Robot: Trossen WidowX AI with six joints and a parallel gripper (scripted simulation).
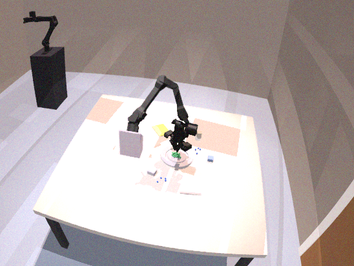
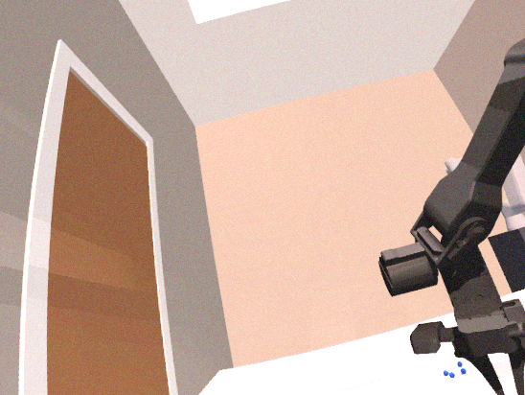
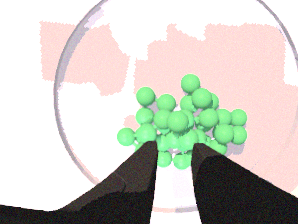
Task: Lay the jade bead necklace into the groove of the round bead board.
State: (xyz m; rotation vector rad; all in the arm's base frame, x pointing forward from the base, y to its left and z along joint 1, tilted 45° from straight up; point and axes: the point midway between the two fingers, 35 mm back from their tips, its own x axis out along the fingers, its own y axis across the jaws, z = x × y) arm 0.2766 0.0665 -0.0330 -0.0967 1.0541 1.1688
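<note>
My gripper tip is 1 cm short of the round white bead board and 4 cm above it. The rest, counted from my gripper tip: yellow sheet (13 cm behind, 25 cm to the left, 4 cm below); then blue block (22 cm ahead, 2 cm to the left, 4 cm below); then cream block (13 cm ahead, 24 cm to the left, 3 cm below).
</note>
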